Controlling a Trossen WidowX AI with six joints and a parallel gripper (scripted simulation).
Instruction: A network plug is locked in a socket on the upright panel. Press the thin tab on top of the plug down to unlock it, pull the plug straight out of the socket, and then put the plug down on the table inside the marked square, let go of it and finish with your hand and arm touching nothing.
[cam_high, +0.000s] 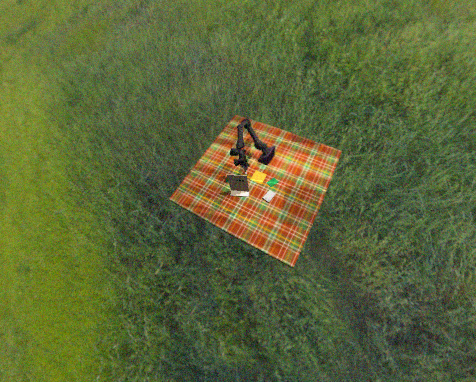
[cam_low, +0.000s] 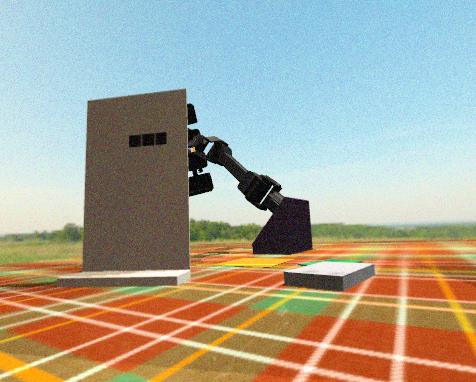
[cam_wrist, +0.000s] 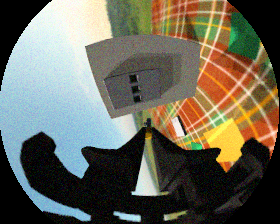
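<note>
Now: the orange marked square 210 mm below my gripper tip, 130 mm behind it and 40 mm to the left of it. The rest, counted from my gripper tip: flat grey-white block: 240 mm to the left, 210 mm below; grey upright panel: 100 mm ahead, 80 mm below; green square: 210 mm below, 190 mm to the left, 150 mm behind.
</note>
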